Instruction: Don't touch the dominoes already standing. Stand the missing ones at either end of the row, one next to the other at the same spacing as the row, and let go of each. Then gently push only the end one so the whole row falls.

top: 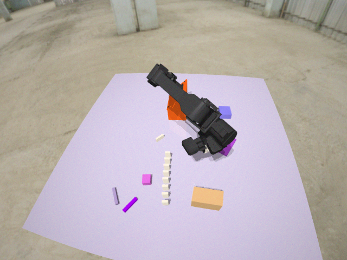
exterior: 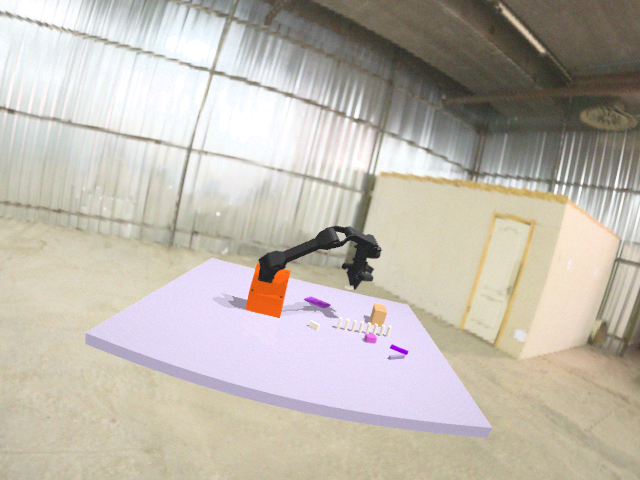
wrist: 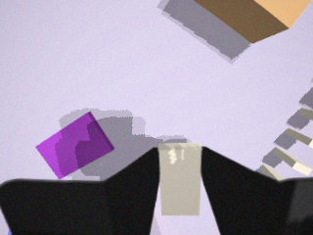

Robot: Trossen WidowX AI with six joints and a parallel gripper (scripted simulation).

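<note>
The tan box lies 16 cm ahead of my gripper tip, 1 cm to the left of it and 11 cm below it. Also, from my gripper tip: purple slab 14 cm behind, 12 cm to the left, 15 cm below; then pink cube 8 cm ahead, 26 cm to the right, 14 cm below; then purple bar 20 cm ahead, 32 cm to the right, 14 cm below.
</note>
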